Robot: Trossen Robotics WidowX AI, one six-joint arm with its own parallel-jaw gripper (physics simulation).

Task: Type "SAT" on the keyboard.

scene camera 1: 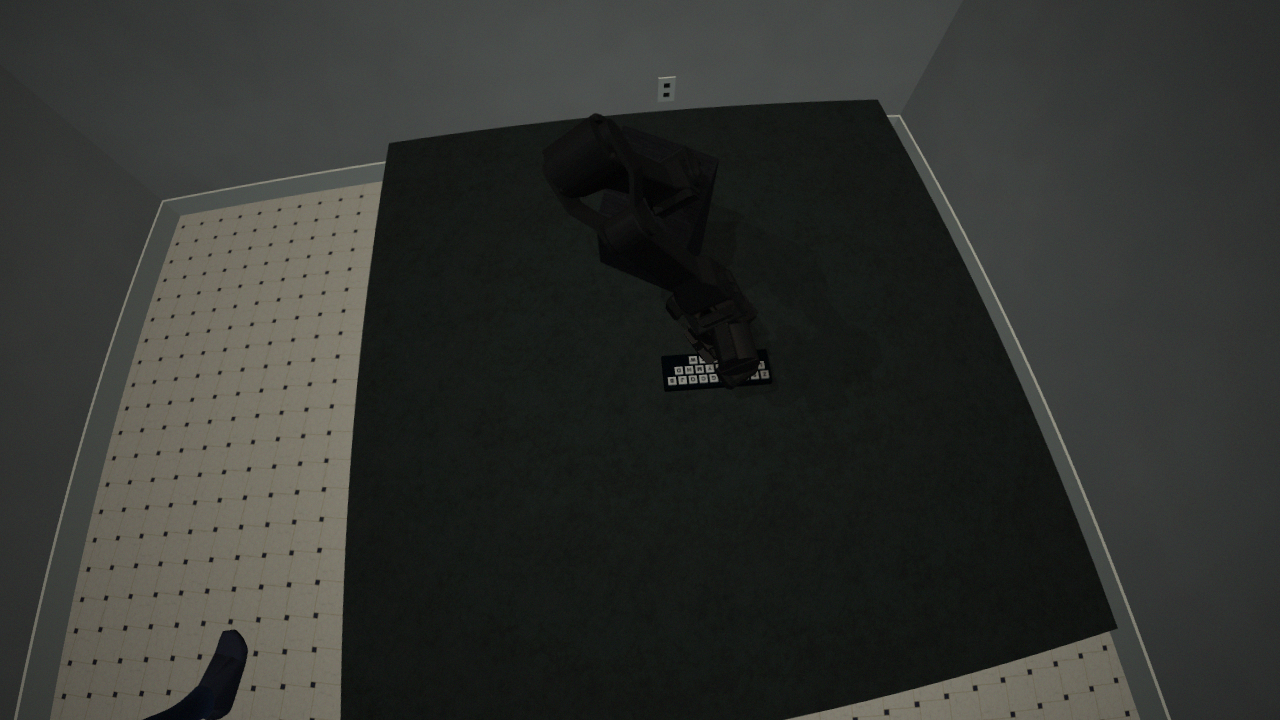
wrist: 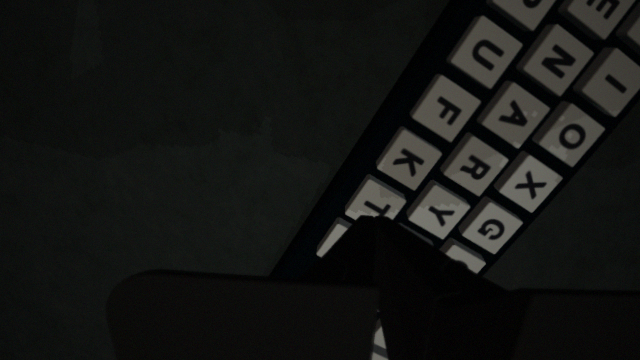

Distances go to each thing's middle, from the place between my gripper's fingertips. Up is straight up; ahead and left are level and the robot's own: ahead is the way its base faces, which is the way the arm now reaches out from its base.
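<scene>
Black keyboard (scene camera 1: 680, 372), measured from my hand: 2 cm to the left, 3 cm ahead, 2 cm below.
</scene>
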